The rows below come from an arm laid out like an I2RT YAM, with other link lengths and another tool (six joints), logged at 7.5 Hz.
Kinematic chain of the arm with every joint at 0, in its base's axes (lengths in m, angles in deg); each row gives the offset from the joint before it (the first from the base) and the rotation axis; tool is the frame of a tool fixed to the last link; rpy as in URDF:
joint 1: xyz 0 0 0.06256 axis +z
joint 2: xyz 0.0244 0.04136 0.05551 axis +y
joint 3: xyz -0.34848 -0.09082 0 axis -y
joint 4: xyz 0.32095 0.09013 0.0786 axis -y
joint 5: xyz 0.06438 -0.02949 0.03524 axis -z
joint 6: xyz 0.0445 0 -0.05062 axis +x
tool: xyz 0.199 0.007 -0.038 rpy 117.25 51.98 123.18
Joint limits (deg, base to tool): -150..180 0..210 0..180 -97..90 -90..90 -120..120
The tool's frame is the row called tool.
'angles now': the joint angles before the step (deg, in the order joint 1, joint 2, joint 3, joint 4, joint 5, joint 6). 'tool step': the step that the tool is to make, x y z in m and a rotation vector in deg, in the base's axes. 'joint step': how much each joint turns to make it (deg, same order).
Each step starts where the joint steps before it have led.
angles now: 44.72, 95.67, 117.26, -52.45, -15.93, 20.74
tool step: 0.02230, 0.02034, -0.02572, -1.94, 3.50, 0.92
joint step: -0.94, 6.76, 5.46, -2.60, -2.14, -0.13
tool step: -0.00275, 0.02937, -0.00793, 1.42, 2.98, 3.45
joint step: 0.65, 4.57, 4.05, -0.29, -4.07, 0.97
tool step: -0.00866, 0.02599, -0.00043, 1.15, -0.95, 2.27
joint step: 2.25, 1.79, 1.24, 2.07, -0.09, 0.10
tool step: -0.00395, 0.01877, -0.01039, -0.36, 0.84, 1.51
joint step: 1.28, 2.73, 2.21, -0.25, -0.40, 0.19
